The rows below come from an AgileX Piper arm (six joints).
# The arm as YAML. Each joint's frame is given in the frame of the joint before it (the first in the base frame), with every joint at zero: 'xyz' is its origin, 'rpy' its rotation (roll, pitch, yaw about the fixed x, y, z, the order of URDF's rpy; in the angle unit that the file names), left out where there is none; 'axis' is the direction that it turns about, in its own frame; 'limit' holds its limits. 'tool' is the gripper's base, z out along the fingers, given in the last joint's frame.
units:
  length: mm
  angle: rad
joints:
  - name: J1
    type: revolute
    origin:
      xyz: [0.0, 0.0, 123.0]
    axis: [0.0, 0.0, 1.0]
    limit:
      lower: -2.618
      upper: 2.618
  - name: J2
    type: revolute
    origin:
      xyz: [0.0, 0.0, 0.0]
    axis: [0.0, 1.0, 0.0]
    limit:
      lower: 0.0
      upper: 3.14
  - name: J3
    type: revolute
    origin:
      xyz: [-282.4, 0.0, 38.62]
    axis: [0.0, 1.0, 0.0]
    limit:
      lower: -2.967
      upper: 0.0
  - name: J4
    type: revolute
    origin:
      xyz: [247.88, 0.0, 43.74]
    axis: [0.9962, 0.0, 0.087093]
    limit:
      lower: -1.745
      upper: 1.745
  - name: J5
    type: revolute
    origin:
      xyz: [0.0, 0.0, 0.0]
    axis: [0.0, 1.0, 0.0]
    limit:
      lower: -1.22
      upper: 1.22
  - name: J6
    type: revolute
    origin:
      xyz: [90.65, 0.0, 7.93]
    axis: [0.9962, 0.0, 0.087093]
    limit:
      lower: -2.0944
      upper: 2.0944
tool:
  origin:
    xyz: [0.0, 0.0, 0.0]
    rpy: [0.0, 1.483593, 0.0]
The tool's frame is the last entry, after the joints.
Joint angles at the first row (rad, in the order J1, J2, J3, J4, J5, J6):
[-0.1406, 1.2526, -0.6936, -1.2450, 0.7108, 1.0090]
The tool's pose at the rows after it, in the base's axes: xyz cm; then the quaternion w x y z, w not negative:
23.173, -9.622, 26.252, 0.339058, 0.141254, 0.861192, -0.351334
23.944, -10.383, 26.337, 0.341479, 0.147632, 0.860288, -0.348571
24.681, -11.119, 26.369, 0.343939, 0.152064, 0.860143, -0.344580
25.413, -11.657, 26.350, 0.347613, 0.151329, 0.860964, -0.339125
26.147, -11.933, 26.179, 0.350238, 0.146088, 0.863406, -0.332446
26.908, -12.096, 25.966, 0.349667, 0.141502, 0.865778, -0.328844
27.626, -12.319, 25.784, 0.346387, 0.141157, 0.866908, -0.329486
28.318, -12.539, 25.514, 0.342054, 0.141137, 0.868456, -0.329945
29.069, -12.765, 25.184, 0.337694, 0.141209, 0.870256, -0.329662
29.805, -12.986, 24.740, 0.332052, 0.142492, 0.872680, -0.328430
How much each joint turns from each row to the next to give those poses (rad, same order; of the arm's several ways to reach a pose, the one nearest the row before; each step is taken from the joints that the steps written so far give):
[-0.0306, 0.0314, -0.0302, -0.0173, -0.0186, 0.0184]
[-0.0312, 0.0324, -0.0310, -0.0045, -0.0271, 0.0028]
[-0.0291, 0.0311, -0.0293, -0.0016, -0.0291, -0.0009]
[-0.0207, 0.0281, -0.0258, -0.0016, -0.0305, -0.0035]
[-0.0100, 0.0272, -0.0203, -0.0007, -0.0278, -0.0045]
[-0.0019, 0.0291, -0.0215, 0.0001, -0.0127, -0.0036]
[-0.0004, 0.0299, -0.0239, -0.0004, 0.0019, -0.0003]
[-0.0004, 0.0303, -0.0223, 0.0003, 0.0026, 0.0000]
[-0.0004, 0.0328, -0.0239, 0.0012, 0.0014, 0.0002]
[-0.0005, 0.0341, -0.0229, 0.0044, 0.0018, 0.0005]

